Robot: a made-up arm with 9 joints. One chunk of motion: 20 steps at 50 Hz.
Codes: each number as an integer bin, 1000 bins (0 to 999) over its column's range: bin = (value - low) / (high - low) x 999, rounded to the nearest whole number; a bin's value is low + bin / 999 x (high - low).
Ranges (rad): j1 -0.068..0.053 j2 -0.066..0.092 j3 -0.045..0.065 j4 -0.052..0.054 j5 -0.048..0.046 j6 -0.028..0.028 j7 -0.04..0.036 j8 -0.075..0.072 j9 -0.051..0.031
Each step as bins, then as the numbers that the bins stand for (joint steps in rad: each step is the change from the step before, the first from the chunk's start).
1 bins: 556 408 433 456 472 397 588 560 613
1 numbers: -0.00066 -0.00147 0.00268 -0.00362 -0.00359 -0.00575 0.00473 0.00740 -0.00068
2 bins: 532 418 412 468 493 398 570 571 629
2 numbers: -0.00356 0.00011 0.00037 -0.00234 -0.00161 -0.00569 0.00336 0.00902 0.00063
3 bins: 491 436 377 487 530 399 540 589 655
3 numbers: -0.00853 0.00296 -0.00349 -0.00033 0.00187 -0.00563 0.00108 0.01167 0.00276
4 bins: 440 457 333 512 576 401 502 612 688
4 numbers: -0.01471 0.00628 -0.00833 0.00233 0.00620 -0.00552 -0.00181 0.01505 0.00547
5 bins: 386 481 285 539 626 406 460 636 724
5 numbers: -0.02125 0.01007 -0.01362 0.00519 0.01090 -0.00524 -0.00501 0.01859 0.00843
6 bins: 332 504 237 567 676 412 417 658 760
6 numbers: -0.02779 0.01371 -0.01890 0.00816 0.01561 -0.00490 -0.00828 0.02182 0.01138
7 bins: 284 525 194 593 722 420 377 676 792
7 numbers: -0.03360 0.01703 -0.02364 0.01092 0.01994 -0.00446 -0.01132 0.02447 0.01401
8 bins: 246 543 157 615 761 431 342 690 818
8 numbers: -0.03820 0.01988 -0.02771 0.01326 0.02361 -0.00384 -0.01398 0.02653 0.01614
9 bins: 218 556 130 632 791 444 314 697 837
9 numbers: -0.04160 0.02194 -0.03069 0.01506 0.02643 -0.00311 -0.01611 0.02756 0.01770
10 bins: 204 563 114 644 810 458 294 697 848
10 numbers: -0.04329 0.02304 -0.03245 0.01633 0.02822 -0.00233 -0.01763 0.02756 0.01861
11 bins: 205 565 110 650 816 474 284 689 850
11 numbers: -0.04317 0.02336 -0.03289 0.01697 0.02878 -0.00143 -0.01839 0.02638 0.01877
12 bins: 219 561 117 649 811 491 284 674 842
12 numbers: -0.04147 0.02273 -0.03212 0.01686 0.02831 -0.00048 -0.01839 0.02418 0.01811
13 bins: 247 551 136 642 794 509 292 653 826
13 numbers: -0.03808 0.02115 -0.03003 0.01612 0.02671 0.00053 -0.01779 0.02109 0.01680
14 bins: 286 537 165 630 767 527 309 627 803
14 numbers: -0.03336 0.01893 -0.02683 0.01485 0.02417 0.00154 -0.01649 0.01726 0.01491
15 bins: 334 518 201 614 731 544 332 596 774
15 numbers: -0.02755 0.01593 -0.02287 0.01315 0.02078 0.00249 -0.01474 0.01270 0.01253
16 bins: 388 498 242 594 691 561 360 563 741
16 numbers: -0.02101 0.01276 -0.01835 0.01103 0.01702 0.00345 -0.01261 0.00784 0.00982
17 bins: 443 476 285 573 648 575 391 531 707
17 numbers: -0.01434 0.00928 -0.01362 0.00880 0.01297 0.00423 -0.01025 0.00314 0.00703
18 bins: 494 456 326 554 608 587 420 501 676
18 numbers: -0.00817 0.00612 -0.00910 0.00678 0.00921 0.00490 -0.00805 -0.00128 0.00449
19 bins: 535 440 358 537 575 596 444 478 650
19 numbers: -0.00320 0.00359 -0.00558 0.00498 0.00610 0.00541 -0.00622 -0.00466 0.00235
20 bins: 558 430 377 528 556 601 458 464 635
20 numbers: -0.00041 0.00201 -0.00349 0.00402 0.00432 0.00569 -0.00516 -0.00672 0.00112
